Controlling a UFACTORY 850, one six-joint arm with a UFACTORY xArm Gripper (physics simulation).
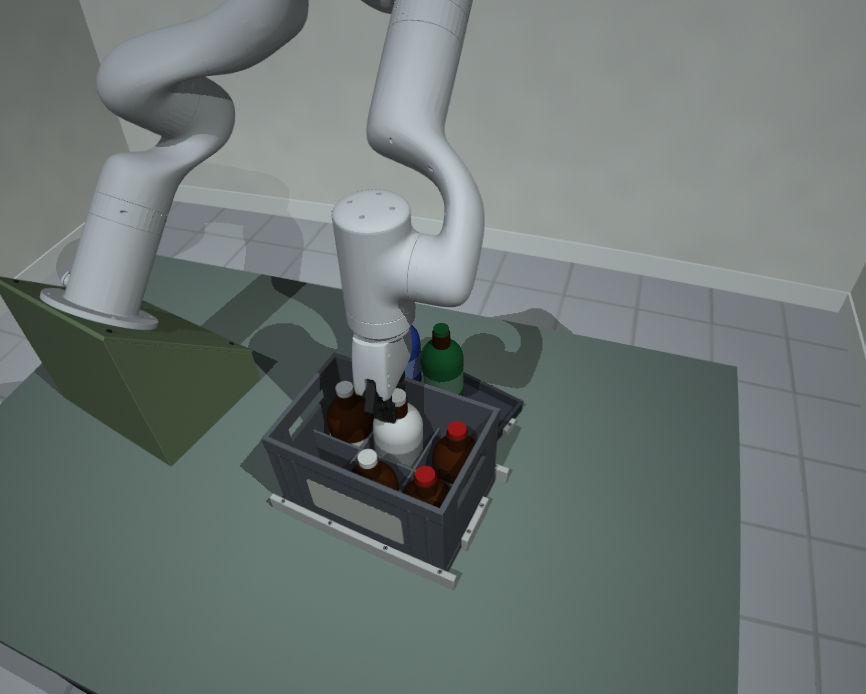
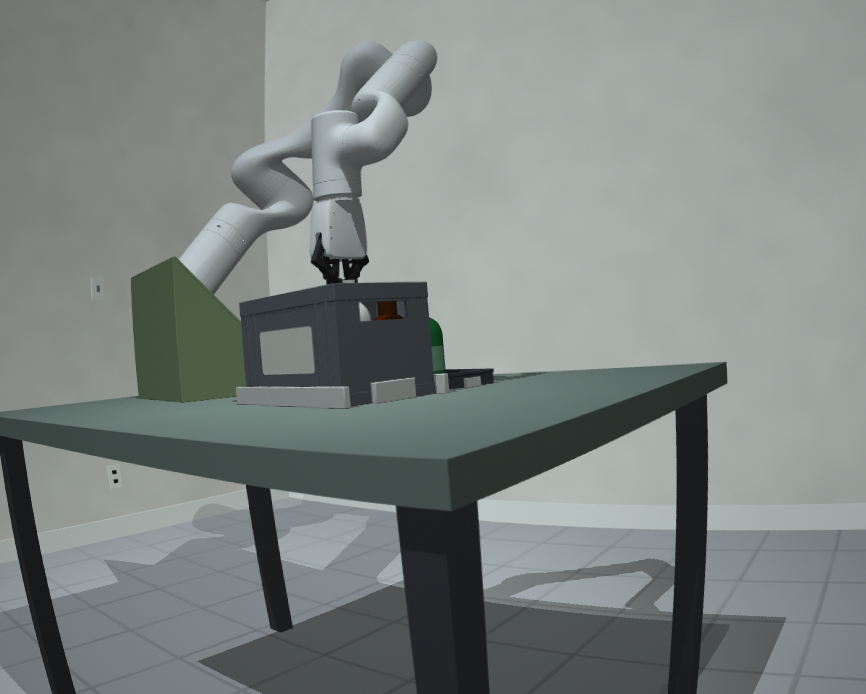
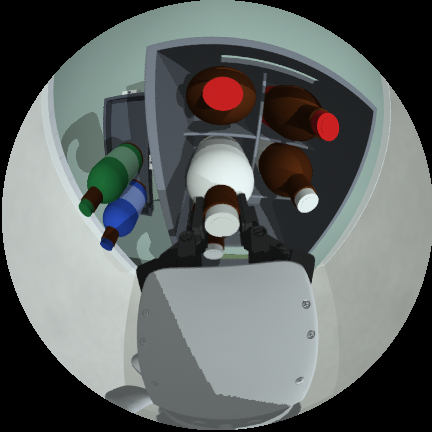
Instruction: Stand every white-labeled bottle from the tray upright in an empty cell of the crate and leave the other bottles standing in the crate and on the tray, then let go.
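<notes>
A white bottle (image 1: 398,431) (image 3: 220,172) with a brown neck and white cap is upright in the middle cell of the crate's tray-side row. Its base is hidden. My gripper (image 1: 387,410) (image 2: 342,279) (image 3: 221,206) is shut on its neck, just above the crate (image 1: 287,468) (image 2: 383,354) (image 3: 151,100). A white-capped brown bottle (image 1: 349,420) with a pale lower edge stands in the cell beside it. The tray (image 2: 469,373) (image 3: 125,115) bears a green bottle (image 1: 441,357) (image 2: 436,339) (image 3: 107,180) and a blue bottle (image 1: 414,354) (image 3: 121,215); no white-labeled bottle shows on it.
Another white-capped brown bottle (image 1: 377,474) (image 3: 285,167) and two red-capped brown bottles (image 1: 451,456) (image 3: 290,112) stand in other crate cells. Pale rails (image 1: 361,538) (image 2: 292,397) edge the crate's foot. The green arm base (image 1: 144,390) (image 2: 162,339) stands left of the crate.
</notes>
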